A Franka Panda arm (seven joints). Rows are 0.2 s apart.
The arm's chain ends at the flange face. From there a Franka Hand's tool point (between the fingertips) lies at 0.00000 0.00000 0.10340 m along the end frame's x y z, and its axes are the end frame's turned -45 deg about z.
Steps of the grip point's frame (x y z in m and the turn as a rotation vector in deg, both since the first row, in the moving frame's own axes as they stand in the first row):
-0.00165 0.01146 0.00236 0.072 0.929 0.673
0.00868 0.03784 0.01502 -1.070 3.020 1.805
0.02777 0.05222 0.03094 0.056 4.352 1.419
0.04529 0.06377 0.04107 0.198 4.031 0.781
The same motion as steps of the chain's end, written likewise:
0.00584 0.01054 0.00237 0.708 0.606 0.673
0.02764 0.02302 0.01518 1.379 2.892 1.805
0.05102 0.02284 0.03124 3.117 3.038 1.419
0.07219 0.01843 0.04133 2.990 2.710 0.781

